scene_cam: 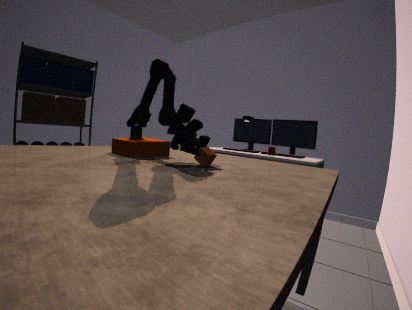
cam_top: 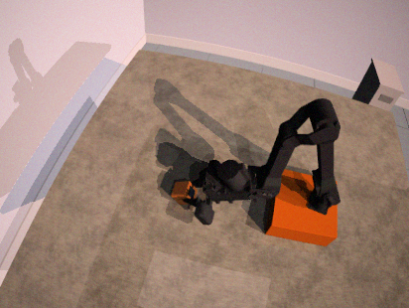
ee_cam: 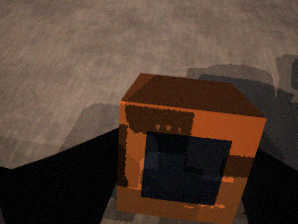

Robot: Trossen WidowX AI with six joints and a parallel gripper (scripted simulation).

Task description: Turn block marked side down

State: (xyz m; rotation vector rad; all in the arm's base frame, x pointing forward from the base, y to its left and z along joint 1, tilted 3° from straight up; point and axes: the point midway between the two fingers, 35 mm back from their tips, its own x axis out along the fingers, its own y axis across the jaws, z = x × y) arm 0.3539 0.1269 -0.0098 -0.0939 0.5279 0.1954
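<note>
Right now the orange block is 10 mm behind my gripper tip.
</note>
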